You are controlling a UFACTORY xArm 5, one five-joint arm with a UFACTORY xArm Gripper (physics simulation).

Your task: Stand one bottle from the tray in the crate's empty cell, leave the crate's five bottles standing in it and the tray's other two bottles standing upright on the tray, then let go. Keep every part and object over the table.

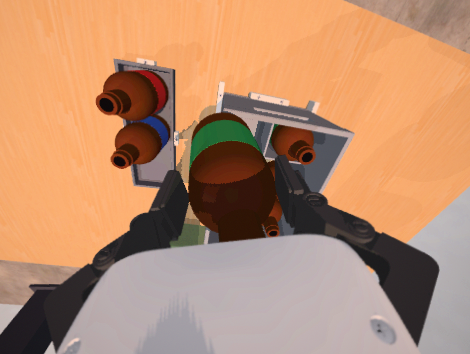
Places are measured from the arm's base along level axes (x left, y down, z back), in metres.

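Pixels of known places: gripper, between the fingertips: [229, 177].
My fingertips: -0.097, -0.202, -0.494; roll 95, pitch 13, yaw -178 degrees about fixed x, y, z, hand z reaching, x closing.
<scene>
Ahead of a thing's pixels: the offset from my fingertips to its middle, as dx, dy, dz. "pt": to the spot under its first point. Level surfaces: height alone.
A large brown bottle with a green band {-0.003, +0.015, +0.015} [225, 165] is held between the two black fingers of my gripper [229, 177], which is shut on it. The bottle hangs in front of the left part of the grey crate {pt -0.158, +0.113, -0.006} [340, 135] and hides much of it. One brown bottle {-0.127, +0.203, +0.036} [294, 142] stands in a crate cell at the right, and the neck of another {-0.108, +0.203, +0.212} [272, 227] shows beside my right finger. The crate's other bottles are hidden. On the grey tray {pt +0.173, +0.283, +0.170} [155, 172] at the left, a red-banded bottle {+0.155, +0.206, -0.022} [132, 92] and a blue-banded bottle {+0.159, +0.206, +0.059} [142, 140] stand upright.
The wooden table {dy +0.288} [60, 200] lies under the tray and crate; its edges show at the top right and lower left. White brackets [269, 98] [220, 95] stick up along the crate's far side. A green patch [188, 236] lies between the left finger and the crate.
</scene>
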